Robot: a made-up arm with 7 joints.
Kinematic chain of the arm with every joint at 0, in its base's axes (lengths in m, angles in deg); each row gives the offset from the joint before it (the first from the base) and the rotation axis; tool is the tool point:
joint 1: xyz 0 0 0.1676 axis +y
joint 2: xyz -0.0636 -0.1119 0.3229 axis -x
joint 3: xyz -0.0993 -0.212 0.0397 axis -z
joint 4: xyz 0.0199 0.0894 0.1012 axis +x
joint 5: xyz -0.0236 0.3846 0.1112 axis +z
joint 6: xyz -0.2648 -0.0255 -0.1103 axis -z
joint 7: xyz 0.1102 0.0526 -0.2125 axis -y
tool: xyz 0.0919 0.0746 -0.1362
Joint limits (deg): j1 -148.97..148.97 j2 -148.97..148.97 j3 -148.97..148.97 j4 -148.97..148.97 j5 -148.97..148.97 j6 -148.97..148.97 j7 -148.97..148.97
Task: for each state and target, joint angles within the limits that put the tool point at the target. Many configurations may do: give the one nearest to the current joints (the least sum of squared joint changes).
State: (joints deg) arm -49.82 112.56 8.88 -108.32 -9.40 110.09 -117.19
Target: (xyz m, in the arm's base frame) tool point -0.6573 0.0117 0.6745
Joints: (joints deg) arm -30.47 121.41 3.44 -109.57 -4.01 114.50 -120.08
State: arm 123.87 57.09 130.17 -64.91 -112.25 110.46 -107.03
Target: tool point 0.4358 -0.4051 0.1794
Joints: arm 147.95 61.53 134.57 -101.62 -114.46 107.03 -107.96
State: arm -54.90 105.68 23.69 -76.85 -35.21 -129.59 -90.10
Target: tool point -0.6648 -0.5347 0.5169
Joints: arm -23.13 110.47 24.75 -71.47 -47.22 -127.92 -88.41
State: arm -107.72 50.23 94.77 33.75 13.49 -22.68 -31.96
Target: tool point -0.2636 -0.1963 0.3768
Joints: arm -119.42 55.21 83.49 7.66 31.67 -24.32 -39.92
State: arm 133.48 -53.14 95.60 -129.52 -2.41 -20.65 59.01
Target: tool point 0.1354 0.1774 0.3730
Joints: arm 130.64 -54.10 101.78 -91.48 0.00 -24.69 69.53
